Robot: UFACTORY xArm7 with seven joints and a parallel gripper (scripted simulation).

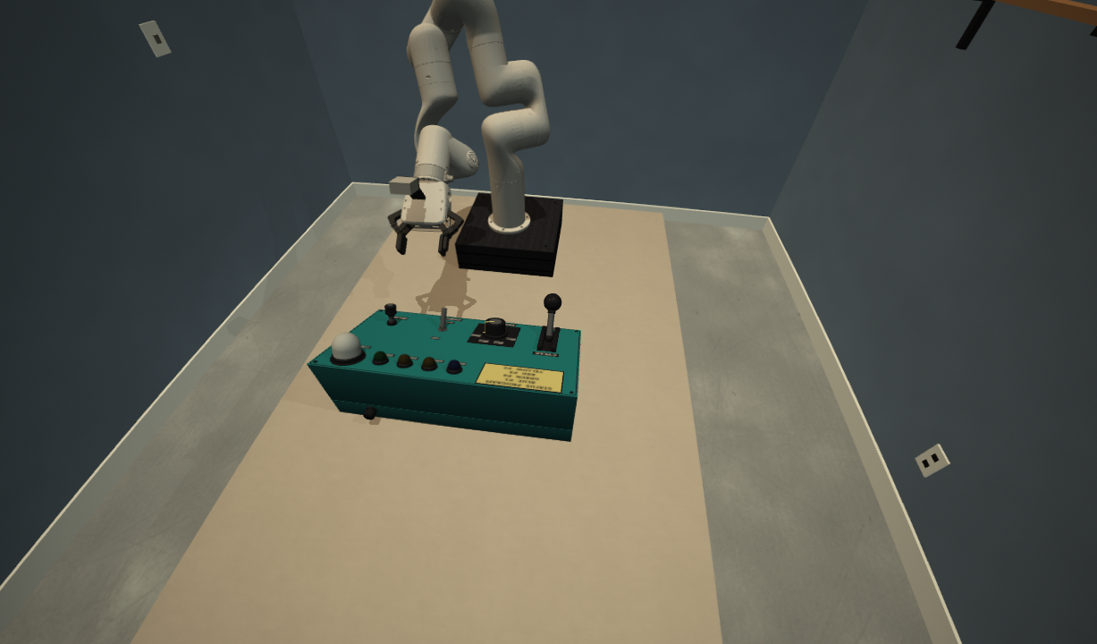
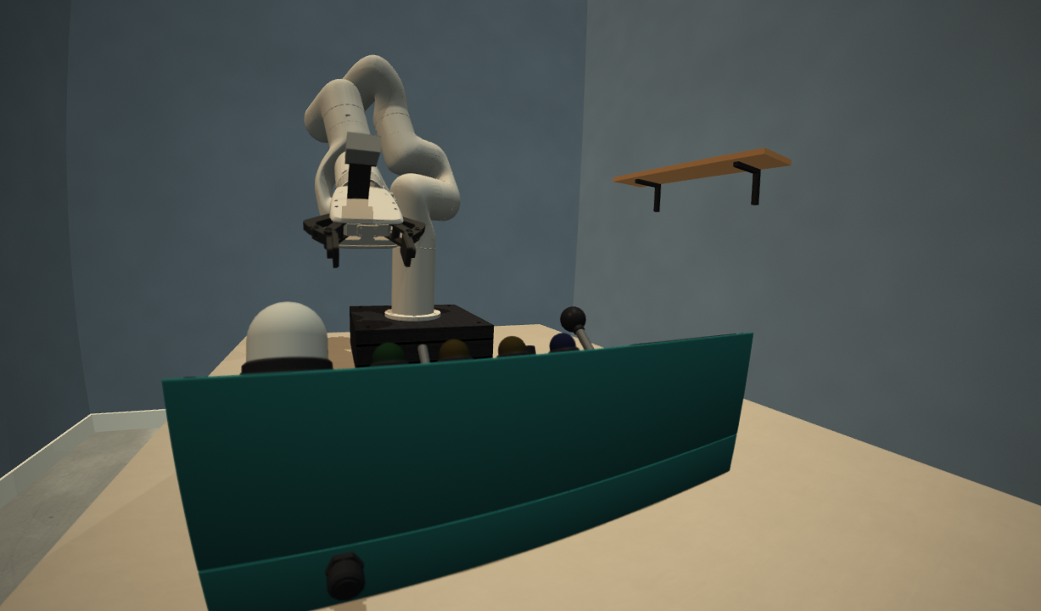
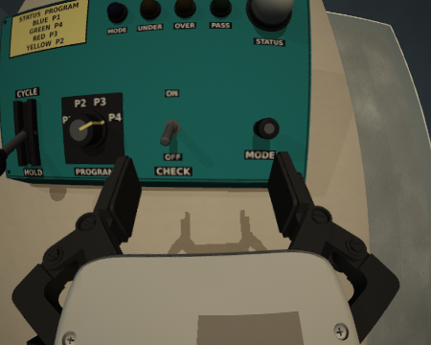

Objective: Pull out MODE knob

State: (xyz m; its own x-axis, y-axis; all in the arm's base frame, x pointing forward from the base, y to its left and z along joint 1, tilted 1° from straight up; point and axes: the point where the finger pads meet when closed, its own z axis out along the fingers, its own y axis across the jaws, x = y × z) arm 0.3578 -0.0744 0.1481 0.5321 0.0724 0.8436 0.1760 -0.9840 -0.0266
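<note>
The black mode knob is 120 mm below my hand, 100 mm ahead of it and 60 mm to the right of it. From my hand the other things lie so: check toggle (130 mm below, 80 mm ahead, 60 mm to the left); then program dial (170 mm to the left, 120 mm below, 70 mm ahead); then teal console (150 mm below, 130 mm to the left, 110 mm ahead).
</note>
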